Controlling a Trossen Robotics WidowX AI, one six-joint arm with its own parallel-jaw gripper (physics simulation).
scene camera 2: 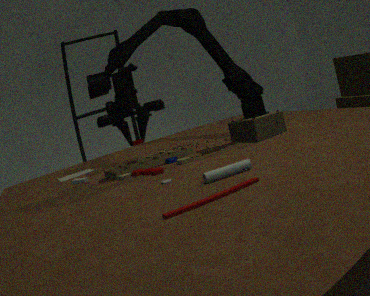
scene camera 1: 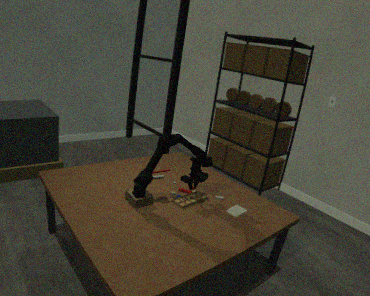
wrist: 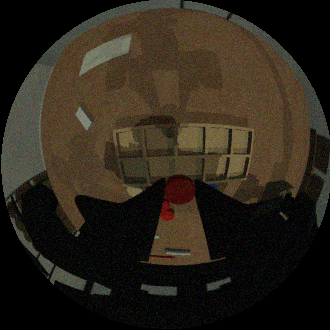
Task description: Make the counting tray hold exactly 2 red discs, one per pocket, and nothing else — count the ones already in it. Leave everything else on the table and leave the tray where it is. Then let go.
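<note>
My gripper (scene camera 1: pixel 192 187) (scene camera 2: pixel 137 141) (wrist: pixel 179 182) is shut on a red disc (wrist: pixel 179 196) and holds it above the counting tray's near side. The pale wooden counting tray (scene camera 1: pixel 187 204) (wrist: pixel 190 157) has two rows of pockets. I see no disc in its lit pockets; shadow darkens others, and the fingers hide part of its near edge. Loose red discs (scene camera 1: pixel 184 190) (scene camera 2: pixel 148 171) (wrist: pixel 167 215) lie on the table beside the tray, partly hidden by the fingers in the wrist view. A blue disc (scene camera 2: pixel 171 160) (wrist: pixel 213 186) and a cream disc (wrist: pixel 134 191) lie near the tray.
A white cylinder (scene camera 2: pixel 227 171) (wrist: pixel 178 252) and a red rod (scene camera 2: pixel 211 198) (wrist: pixel 162 256) lie beyond the loose discs. A small white piece (scene camera 2: pixel 166 181) lies nearer them. A white sheet (scene camera 1: pixel 237 210) (wrist: pixel 106 54) and a small pale block (scene camera 1: pixel 219 197) (wrist: pixel 84 118) lie on the tray's other side.
</note>
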